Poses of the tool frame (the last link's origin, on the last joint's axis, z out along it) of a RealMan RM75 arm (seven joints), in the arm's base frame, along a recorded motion.
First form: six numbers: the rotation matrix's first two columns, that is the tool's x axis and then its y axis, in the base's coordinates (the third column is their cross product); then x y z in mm.
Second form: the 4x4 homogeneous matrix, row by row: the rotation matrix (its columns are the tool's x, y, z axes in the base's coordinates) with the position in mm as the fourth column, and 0 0 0 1 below. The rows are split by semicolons. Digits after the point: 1 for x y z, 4 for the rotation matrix.
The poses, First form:
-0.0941 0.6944 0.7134 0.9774 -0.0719 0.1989 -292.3 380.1 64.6
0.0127 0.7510 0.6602 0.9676 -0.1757 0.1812 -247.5 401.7 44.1
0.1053 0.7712 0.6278 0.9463 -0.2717 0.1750 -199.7 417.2 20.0
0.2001 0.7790 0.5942 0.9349 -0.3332 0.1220 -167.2 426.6 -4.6
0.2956 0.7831 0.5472 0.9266 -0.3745 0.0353 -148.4 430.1 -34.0
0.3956 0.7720 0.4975 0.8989 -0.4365 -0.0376 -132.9 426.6 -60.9
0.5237 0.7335 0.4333 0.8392 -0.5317 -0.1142 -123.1 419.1 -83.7
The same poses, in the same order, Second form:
-0.0941 0.9774 0.1894 -292.3; 0.6944 -0.0719 0.7160 380.1; 0.7134 0.1989 -0.6719 64.6; 0 0 0 1
0.0127 0.9676 0.2521 -247.5; 0.7510 -0.1757 0.6365 401.7; 0.6602 0.1812 -0.7289 44.1; 0 0 0 1
0.1053 0.9463 0.3055 -199.7; 0.7712 -0.2717 0.5757 417.2; 0.6278 0.1750 -0.7584 20.0; 0 0 0 1
0.2001 0.9349 0.2930 -167.2; 0.7790 -0.3332 0.5311 426.6; 0.5942 0.1220 -0.7950 -4.6; 0 0 0 1
0.2956 0.9266 0.2326 -148.4; 0.7831 -0.3745 0.4966 430.1; 0.5472 0.0353 -0.8363 -34.0; 0 0 0 1
0.3956 0.8989 0.1881 -132.9; 0.7720 -0.4365 0.4621 426.6; 0.4975 -0.0376 -0.8666 -60.9; 0 0 0 1
0.5237 0.8392 0.1466 -123.1; 0.7335 -0.5317 0.4234 419.1; 0.4333 -0.1142 -0.8940 -83.7; 0 0 0 1

